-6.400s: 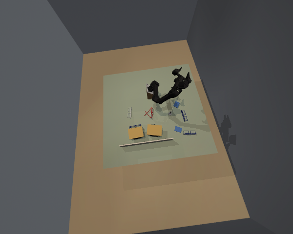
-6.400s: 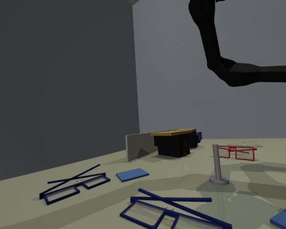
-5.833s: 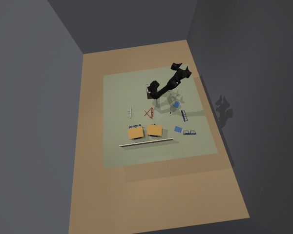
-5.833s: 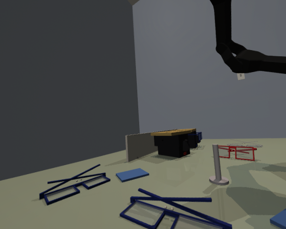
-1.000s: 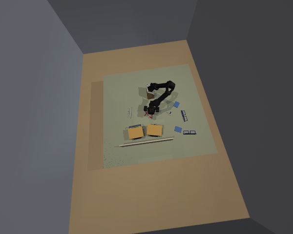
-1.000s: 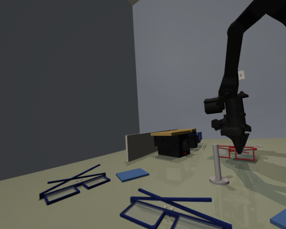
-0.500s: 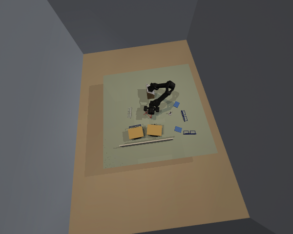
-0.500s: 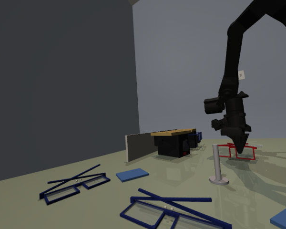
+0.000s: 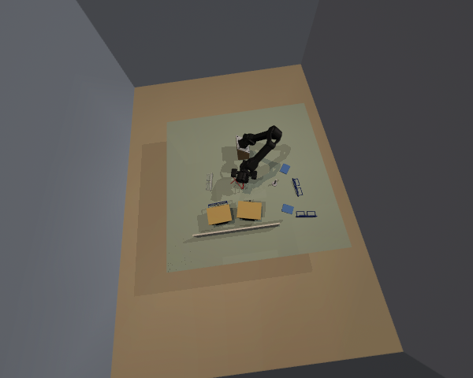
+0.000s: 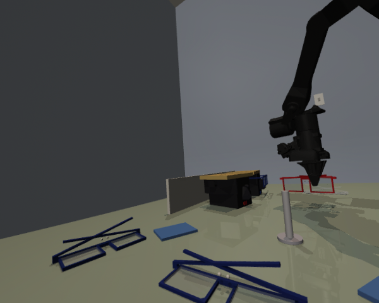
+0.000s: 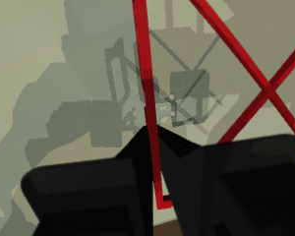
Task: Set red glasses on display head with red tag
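My gripper tip is 23 cm to the right of the round base, 8 cm short of it and 4 cm above it. The rest, counted from my gripper tip: long low board: 37 cm ahead, 16 cm to the right, 1 cm below; then display head: 24 cm to the right, 21 cm ahead, 1 cm below.
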